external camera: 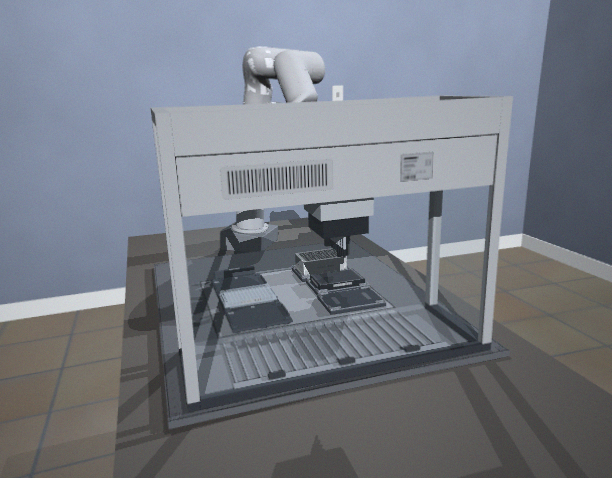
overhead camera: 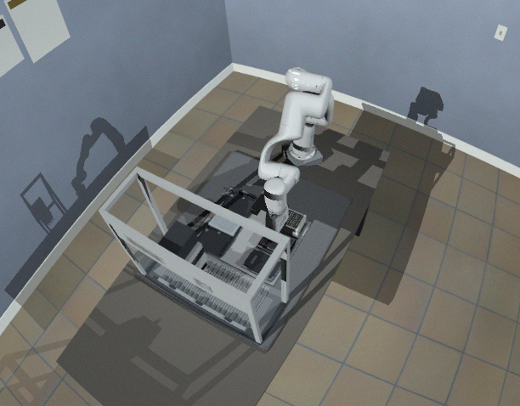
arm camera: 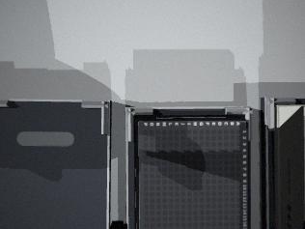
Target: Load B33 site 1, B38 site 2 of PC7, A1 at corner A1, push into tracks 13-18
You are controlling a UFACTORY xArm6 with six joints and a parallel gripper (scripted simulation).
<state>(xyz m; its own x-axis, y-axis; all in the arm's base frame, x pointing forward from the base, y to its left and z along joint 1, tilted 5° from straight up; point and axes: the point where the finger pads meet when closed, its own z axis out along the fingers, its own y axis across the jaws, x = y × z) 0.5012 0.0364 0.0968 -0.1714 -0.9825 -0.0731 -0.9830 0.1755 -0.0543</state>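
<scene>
Right now my hand is 90 mm above the dark 384-well plate B33. From my hand the other things lie so: frame post: 330 mm ahead, 480 mm to the right, 140 mm above; then plate carrier PC7: 30 mm behind, 240 mm to the right, 90 mm below; then nest S3: 110 mm ahead, 30 mm to the right, 100 mm below.
</scene>
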